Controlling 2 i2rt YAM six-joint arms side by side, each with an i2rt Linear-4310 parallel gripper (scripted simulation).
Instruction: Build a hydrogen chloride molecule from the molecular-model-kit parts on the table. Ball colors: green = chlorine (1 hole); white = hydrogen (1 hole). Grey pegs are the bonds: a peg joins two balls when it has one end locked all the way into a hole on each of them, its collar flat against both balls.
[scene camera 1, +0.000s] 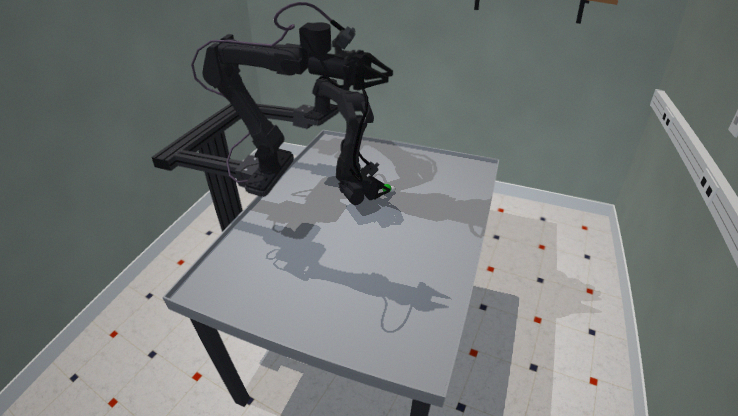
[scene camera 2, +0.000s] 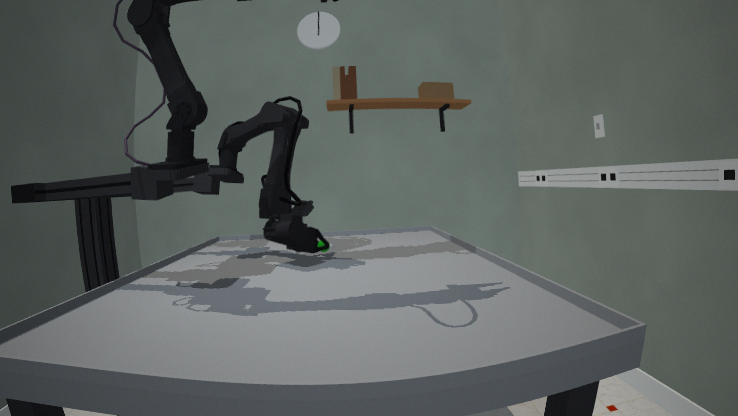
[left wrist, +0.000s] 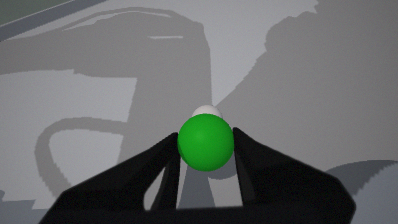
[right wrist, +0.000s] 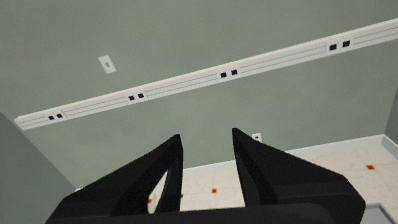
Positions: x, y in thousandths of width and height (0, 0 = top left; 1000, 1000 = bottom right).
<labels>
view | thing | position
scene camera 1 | my right gripper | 529, 184
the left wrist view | my left gripper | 516, 618
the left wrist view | green ball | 516, 636
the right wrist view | my right gripper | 519, 623
</labels>
